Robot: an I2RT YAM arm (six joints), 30 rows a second.
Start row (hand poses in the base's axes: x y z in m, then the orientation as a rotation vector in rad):
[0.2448, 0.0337, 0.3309, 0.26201, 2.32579, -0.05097]
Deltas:
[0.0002, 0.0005, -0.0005, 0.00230, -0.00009, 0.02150]
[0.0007, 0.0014, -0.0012, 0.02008, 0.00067, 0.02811]
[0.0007, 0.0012, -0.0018, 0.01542, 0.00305, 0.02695]
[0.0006, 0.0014, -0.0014, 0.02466, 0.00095, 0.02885]
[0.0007, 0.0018, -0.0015, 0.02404, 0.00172, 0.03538]
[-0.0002, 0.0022, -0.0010, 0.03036, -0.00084, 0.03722]
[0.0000, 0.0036, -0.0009, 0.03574, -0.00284, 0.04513]
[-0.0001, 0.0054, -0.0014, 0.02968, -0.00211, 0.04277]
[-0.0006, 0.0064, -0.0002, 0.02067, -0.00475, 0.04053]
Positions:
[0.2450, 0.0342, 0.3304, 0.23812, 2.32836, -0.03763]
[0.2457, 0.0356, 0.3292, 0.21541, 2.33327, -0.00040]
[0.2464, 0.0368, 0.3274, 0.19175, 2.33970, 0.03061]
[0.2470, 0.0382, 0.3260, 0.17024, 2.34390, 0.07361]
[0.2477, 0.0400, 0.3245, 0.14074, 2.34875, 0.11909]
[0.2475, 0.0422, 0.3235, 0.11184, 2.35006, 0.17305]
[0.2475, 0.0458, 0.3226, 0.07596, 2.34842, 0.23721]
[0.2474, 0.0512, 0.3212, 0.03990, 2.34646, 0.29303]
[0.2468, 0.0576, 0.3210, 0.00164, 2.34177, 0.33696]

